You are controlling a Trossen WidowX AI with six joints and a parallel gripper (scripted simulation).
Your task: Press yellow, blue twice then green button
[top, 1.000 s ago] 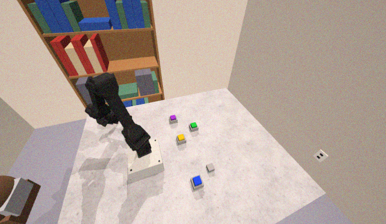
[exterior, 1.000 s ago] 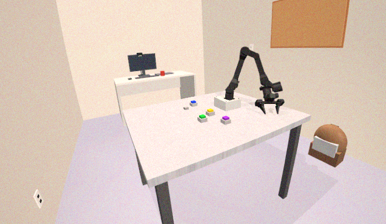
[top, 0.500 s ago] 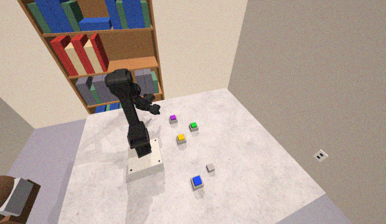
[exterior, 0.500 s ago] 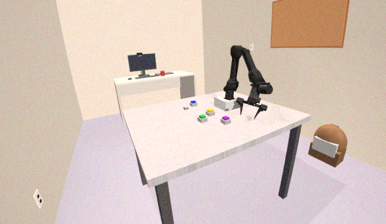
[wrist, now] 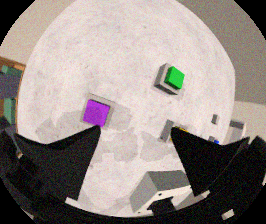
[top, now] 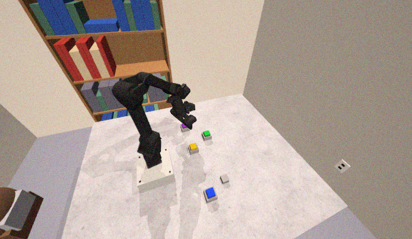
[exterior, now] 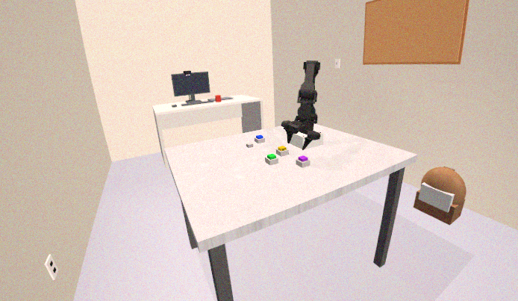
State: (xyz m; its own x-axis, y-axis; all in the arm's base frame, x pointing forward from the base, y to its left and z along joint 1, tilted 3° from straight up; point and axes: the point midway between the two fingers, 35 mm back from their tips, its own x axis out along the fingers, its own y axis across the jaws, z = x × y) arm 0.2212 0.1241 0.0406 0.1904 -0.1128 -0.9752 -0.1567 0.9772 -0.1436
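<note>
Right now my gripper tip is 110 mm to the left of the yellow button, 40 mm above it and 20 mm past it. From my gripper tip the other things lie so: small grey block 330 mm to the right, 70 mm below, 30 mm ahead; green button 90 mm ahead, 70 mm to the right, 40 mm below; purple button 50 mm to the left, 40 mm below.
</note>
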